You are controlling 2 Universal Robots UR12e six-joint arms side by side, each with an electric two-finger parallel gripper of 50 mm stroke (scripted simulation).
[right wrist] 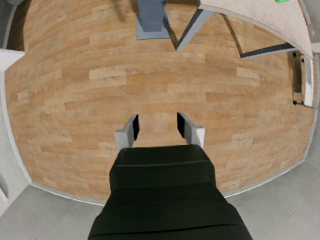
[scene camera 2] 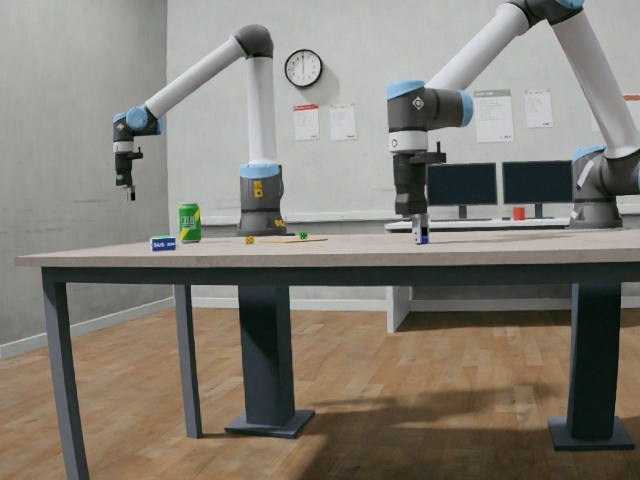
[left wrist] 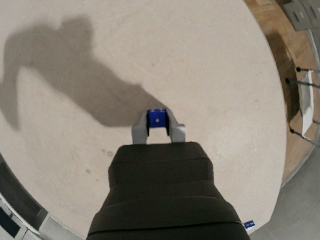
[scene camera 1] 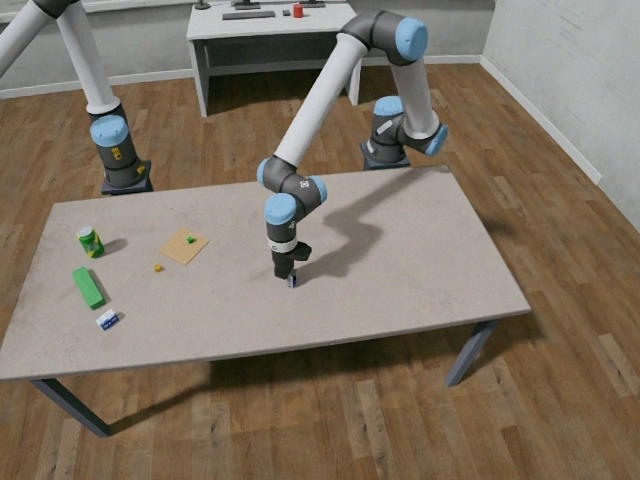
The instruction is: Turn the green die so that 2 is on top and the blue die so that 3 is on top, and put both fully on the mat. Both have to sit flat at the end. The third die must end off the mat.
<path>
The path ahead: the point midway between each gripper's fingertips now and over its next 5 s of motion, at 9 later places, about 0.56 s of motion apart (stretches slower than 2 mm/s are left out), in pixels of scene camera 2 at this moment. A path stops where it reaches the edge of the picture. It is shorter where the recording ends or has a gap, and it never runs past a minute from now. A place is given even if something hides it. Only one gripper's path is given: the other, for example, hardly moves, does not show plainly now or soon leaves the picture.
My left gripper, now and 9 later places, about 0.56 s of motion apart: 421, 243; 420, 218; 419, 198; 420, 199; 421, 201; 419, 202; 418, 203; 418, 203; 416, 201; 417, 202
</path>
